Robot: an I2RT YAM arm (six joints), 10 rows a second.
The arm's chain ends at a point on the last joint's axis. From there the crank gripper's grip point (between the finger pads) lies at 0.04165 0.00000 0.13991 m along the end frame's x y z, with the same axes.
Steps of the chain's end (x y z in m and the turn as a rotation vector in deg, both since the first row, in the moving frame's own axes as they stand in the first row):
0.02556, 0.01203, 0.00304, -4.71, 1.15, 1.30
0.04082, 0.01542, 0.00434, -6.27, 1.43, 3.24
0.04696, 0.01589, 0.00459, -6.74, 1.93, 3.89
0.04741, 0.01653, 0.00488, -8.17, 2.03, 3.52
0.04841, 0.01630, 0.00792, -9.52, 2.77, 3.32
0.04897, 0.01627, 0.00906, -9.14, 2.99, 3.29
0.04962, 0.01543, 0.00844, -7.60, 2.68, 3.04
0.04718, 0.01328, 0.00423, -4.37, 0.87, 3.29
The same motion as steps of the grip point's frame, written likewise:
0.02822, 0.02446, 0.00167, -4.71, 1.15, 1.30
0.04379, 0.03308, 0.00229, -6.27, 1.43, 3.24
0.05098, 0.03519, 0.00198, -6.74, 1.93, 3.89
0.05163, 0.03899, 0.00172, -8.17, 2.03, 3.52
0.05435, 0.04185, 0.00363, -9.52, 2.77, 3.32
0.05547, 0.04089, 0.00474, -9.14, 2.99, 3.29
0.05554, 0.03616, 0.00497, -7.60, 2.68, 3.04
0.04892, 0.02636, 0.00308, -4.37, 0.87, 3.29

